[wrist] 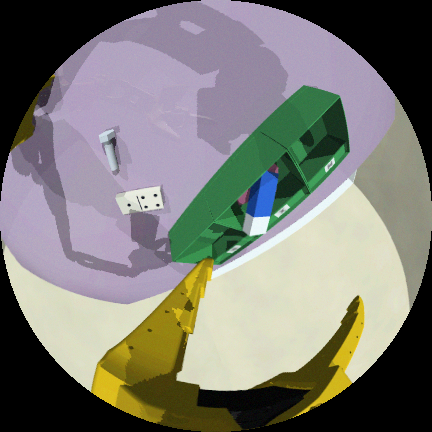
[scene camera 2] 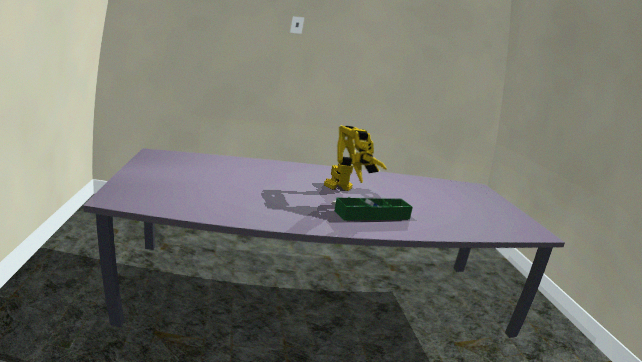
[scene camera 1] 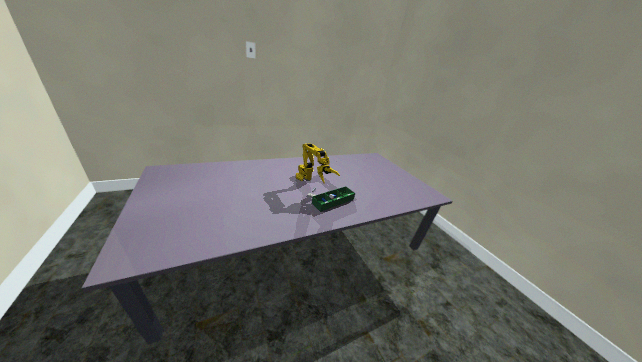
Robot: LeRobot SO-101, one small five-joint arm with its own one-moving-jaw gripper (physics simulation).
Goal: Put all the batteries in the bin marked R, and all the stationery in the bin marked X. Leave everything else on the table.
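Places are measured from the arm's base along level axes (x ahead, y left, z up), in millimetres.
Pixels of known places: end effector, tool point: [wrist: 212, 266] [scene camera 2: 362, 181] [scene camera 1: 324, 182]; arm's base, origin of the base link: [scene camera 2: 338, 188] [scene camera 1: 304, 178].
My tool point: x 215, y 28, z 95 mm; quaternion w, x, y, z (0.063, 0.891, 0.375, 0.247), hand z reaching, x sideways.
Note:
Ahead of a thing's pixels: the offset from my tool point to its top centre. "*": to the spot under its first point. Level surfaces: height alone.
The green three-part bin {dx +63, dy +43, dz -49 mm} [scene camera 1: 334, 203] [scene camera 2: 375, 214] [wrist: 235, 175] stands on the table. In the wrist view, the middle compartment, marked X, holds a blue-and-white eraser {dx +61, dy +34, dz -37 mm} [wrist: 263, 195], tilted with its white end toward the label side. A pink thing {dx +64, dy +42, dz -78 mm} [wrist: 243, 196] shows partly beneath it. The compartment marked R is mostly hidden in the wrist view; a small blue spot {* dx +59, dy -17, dz -74 mm} [scene camera 1: 324, 199] shows in the left compartment in scene camera 1, too small to identify. No loose battery is visible on the table. My gripper [scene camera 1: 331, 178] [scene camera 2: 373, 175] [wrist: 284, 278] is open and empty, above the table on the arm's side of the bin.
A white domino {dx -16, dy -58, dz -88 mm} [wrist: 132, 197] and a grey bolt {dx -71, dy -25, dz -82 mm} [wrist: 111, 152] lie on the lilac table {dz -95 mm} [scene camera 1: 200, 215] [scene camera 2: 200, 190] [wrist: 90, 225], beside the bin near its R end. The compartment marked H is at the bin's other end. The arm's shadow falls across the table.

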